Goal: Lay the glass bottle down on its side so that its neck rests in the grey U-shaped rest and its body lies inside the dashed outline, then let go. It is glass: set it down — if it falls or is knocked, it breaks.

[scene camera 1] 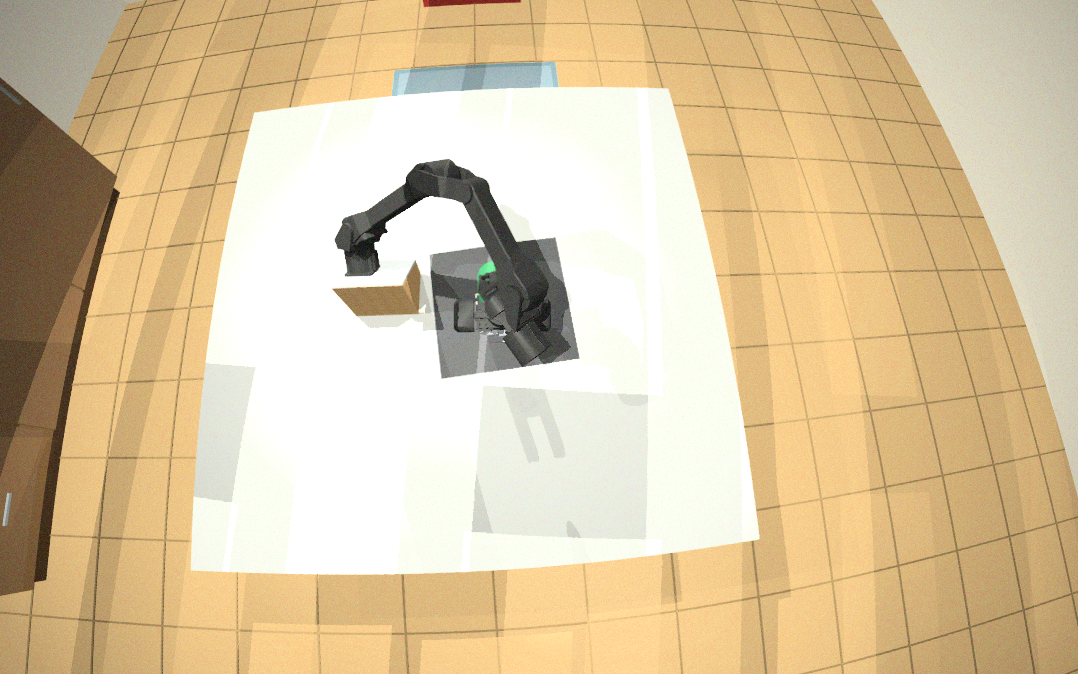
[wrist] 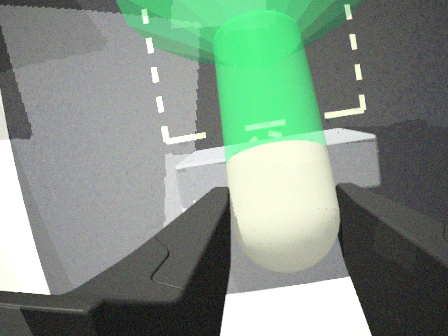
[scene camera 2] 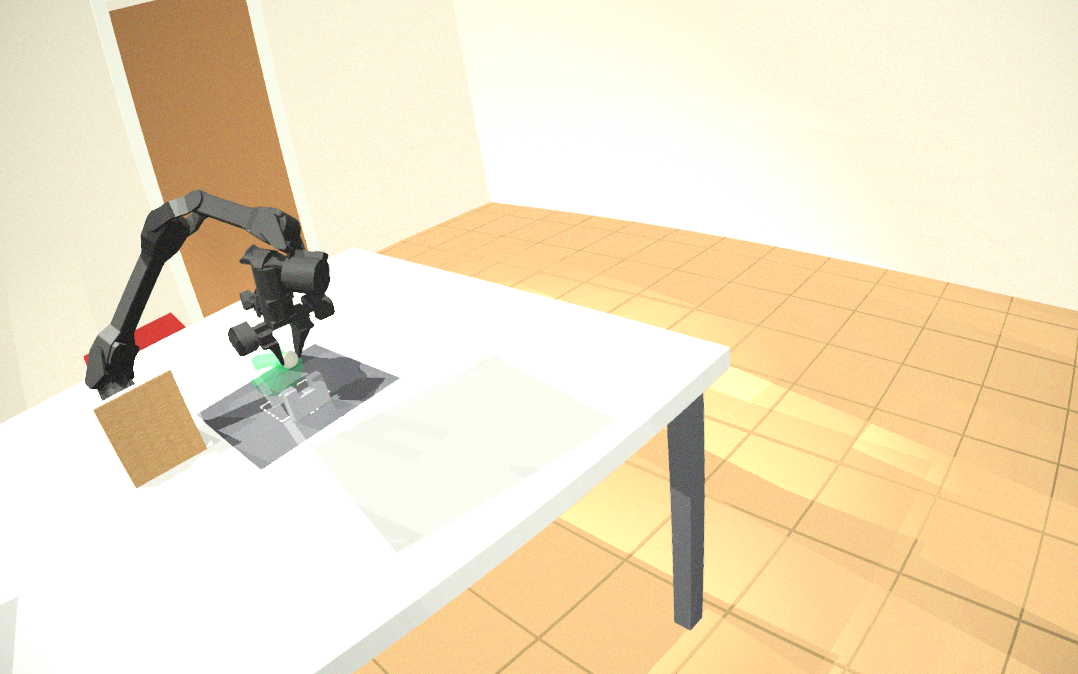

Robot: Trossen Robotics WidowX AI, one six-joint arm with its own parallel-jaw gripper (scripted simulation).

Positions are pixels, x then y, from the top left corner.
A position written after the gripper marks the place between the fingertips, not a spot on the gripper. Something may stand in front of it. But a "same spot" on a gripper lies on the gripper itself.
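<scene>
Scene camera 1 and scene camera 2 show the gripper, and so does the wrist view (282,200). On the gripper, (scene camera 1: 482,324) and (scene camera 2: 264,333) are the same spot. A dark grey mat likewise has one spot that appears at (scene camera 1: 454,275) and at (scene camera 2: 230,410), the same spot in both views.
</scene>
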